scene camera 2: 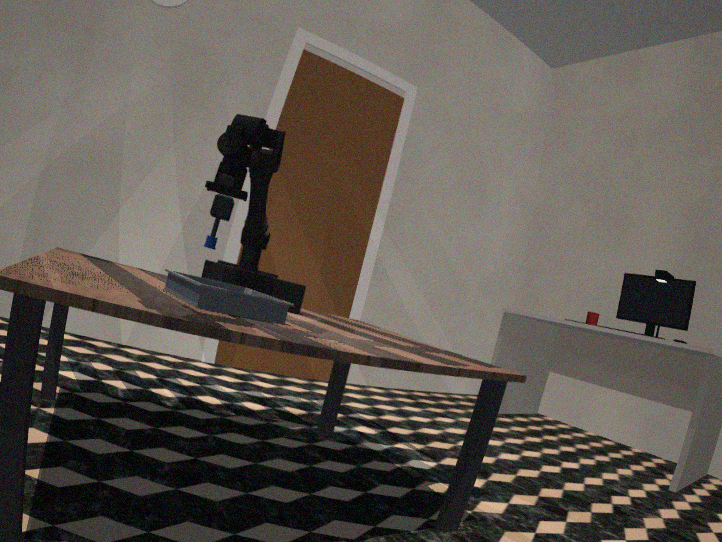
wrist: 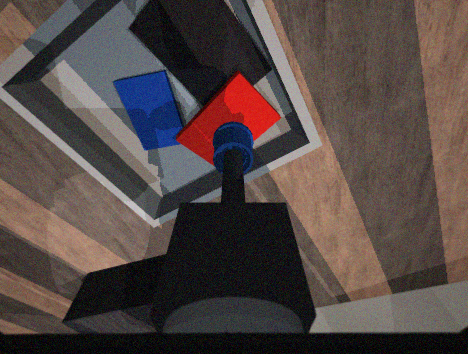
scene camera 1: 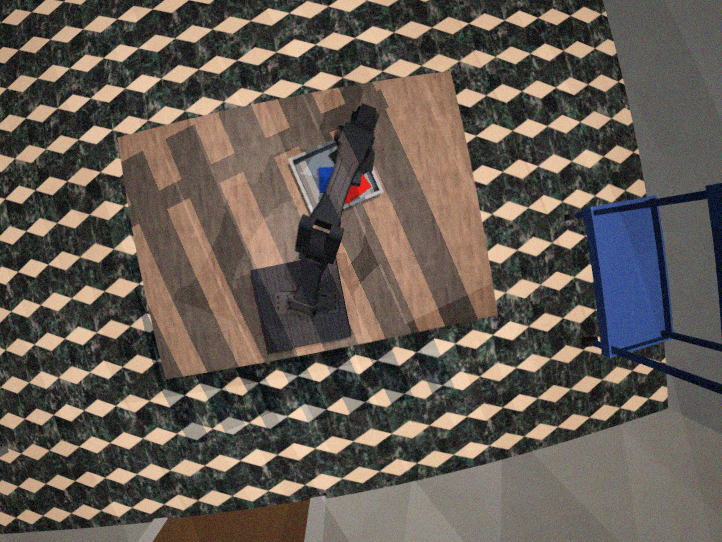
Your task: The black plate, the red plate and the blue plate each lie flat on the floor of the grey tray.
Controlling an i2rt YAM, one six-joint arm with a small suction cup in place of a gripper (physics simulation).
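Where they show: hand, its tool point: [scene camera 2: 209, 247] [wrist: 233, 140]; arm's base, origin of its link: [scene camera 2: 247, 270] [scene camera 1: 307, 301].
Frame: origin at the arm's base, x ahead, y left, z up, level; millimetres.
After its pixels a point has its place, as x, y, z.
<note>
The tray [scene camera 1: 300, 184] @(380, 22, -41) [scene camera 2: 233, 300] @(520, -82, -60) [wrist: 290, 85] @(424, -214, -41) stands on the table. Inside it, the blue plate [scene camera 1: 325, 177] @(410, -58, -78) [wrist: 150, 105] @(414, -64, -79) looks flat on the floor. The black plate [wrist: 220, 40] @(466, -154, -79) lies beside it and is partly out of the wrist view. The red plate [scene camera 1: 358, 189] @(368, -169, -74) [wrist: 245, 97] @(411, -172, -68) is near a tray corner, close to the blue plate; its edge hides part of the black plate's edge. I cannot tell whether it rests on it. My suction cup [scene camera 2: 210, 241] [wrist: 233, 145] @(412, -156, 35) carries nothing and hangs well above the tray; it hides part of the red plate in the wrist view.
The arm's dark base plate [scene camera 1: 262, 309] @(-24, 143, 0) is at one edge of the wooden table [scene camera 1: 431, 204] @(321, -422, -91) [scene camera 2: 408, 355] @(563, 326, -91). A blue chair [scene camera 1: 629, 274] stands on the floor away from the table. A desk with a monitor [scene camera 2: 656, 300] and red cup [scene camera 2: 592, 318] stands farther off.
</note>
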